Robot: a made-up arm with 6 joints. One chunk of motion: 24 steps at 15 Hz.
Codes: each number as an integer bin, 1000 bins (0 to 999) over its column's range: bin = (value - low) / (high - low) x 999, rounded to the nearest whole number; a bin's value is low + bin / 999 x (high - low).
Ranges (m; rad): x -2..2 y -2..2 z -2..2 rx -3.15..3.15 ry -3.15..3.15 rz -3.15..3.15
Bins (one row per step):
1: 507 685 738 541 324 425
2: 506 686 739 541 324 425
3: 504 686 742 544 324 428
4: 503 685 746 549 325 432
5: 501 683 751 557 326 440
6: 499 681 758 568 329 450
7: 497 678 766 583 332 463
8: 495 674 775 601 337 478
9: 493 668 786 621 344 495
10: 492 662 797 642 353 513
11: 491 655 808 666 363 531
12: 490 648 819 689 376 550
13: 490 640 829 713 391 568
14: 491 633 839 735 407 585
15: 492 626 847 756 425 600
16: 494 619 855 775 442 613
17: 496 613 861 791 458 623
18: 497 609 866 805 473 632
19: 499 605 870 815 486 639
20: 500 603 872 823 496 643
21: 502 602 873 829 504 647
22: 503 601 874 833 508 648
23: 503 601 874 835 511 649
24: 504 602 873 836 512 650
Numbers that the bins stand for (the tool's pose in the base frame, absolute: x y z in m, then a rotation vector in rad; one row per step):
1: 0.0300 0.7427 0.9550 0.2617 -1.1068 -0.4698
2: 0.0260 0.7467 0.9590 0.2617 -1.1068 -0.4698
3: 0.0180 0.7467 0.9710 0.2806 -1.1068 -0.4509
4: 0.0140 0.7427 0.9870 0.3122 -1.1005 -0.4257
5: 0.0060 0.7347 1.0070 0.3626 -1.0941 -0.3752
6: -0.0020 0.7267 1.0350 0.4320 -1.0752 -0.3122
7: -0.0100 0.7147 1.0671 0.5266 -1.0563 -0.2302
8: -0.0180 0.6987 1.1031 0.6401 -1.0248 -0.1356
9: -0.0260 0.6747 1.1471 0.7662 -0.9806 -0.0284
10: -0.0300 0.6507 1.1912 0.8986 -0.9239 0.0851
11: -0.0340 0.6226 1.2352 1.0500 -0.8608 0.1986
12: -0.0380 0.5946 1.2793 1.1950 -0.7788 0.3185
13: -0.0380 0.5626 1.3193 1.3464 -0.6842 0.4320
14: -0.0340 0.5345 1.3594 1.4851 -0.5833 0.5392
15: -0.0300 0.5065 1.3914 1.6176 -0.4698 0.6338
16: -0.0220 0.4785 1.4234 1.7374 -0.3626 0.7158
17: -0.0140 0.4545 1.4474 1.8383 -0.2617 0.7788
18: -0.0100 0.4384 1.4675 1.9266 -0.1671 0.8356
19: -0.0020 0.4224 1.4835 1.9896 -0.0851 0.8797
20: 0.0020 0.4144 1.4915 2.0401 -0.0221 0.9050
21: 0.0100 0.4104 1.4955 2.0779 0.0284 0.9302
22: 0.0140 0.4064 1.4995 2.1032 0.0536 0.9365
23: 0.0140 0.4064 1.4995 2.1158 0.0725 0.9428
24: 0.0180 0.4104 1.4955 2.1221 0.0788 0.9491

